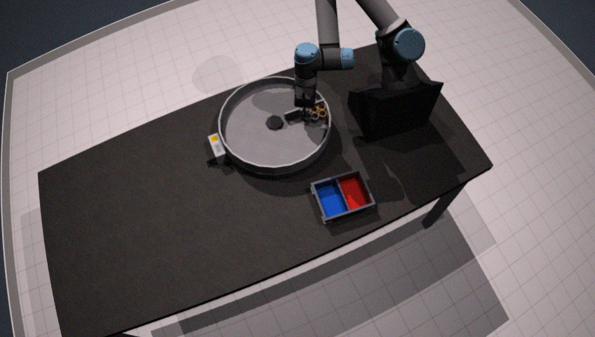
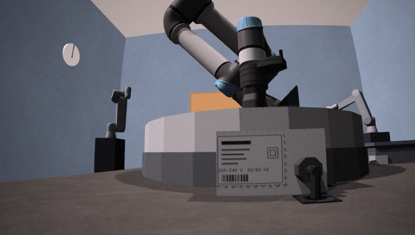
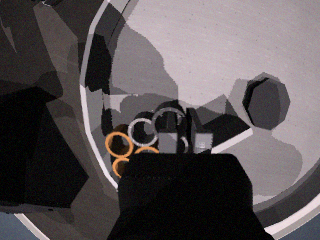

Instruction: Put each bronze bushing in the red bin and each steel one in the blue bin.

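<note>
Right now my hand is 320 mm to the right of the red bin, 70 mm above it and 20 mm short of it. Round my hand: grey turntable 100 mm ahead, 50 mm to the right, 40 mm below.
</note>
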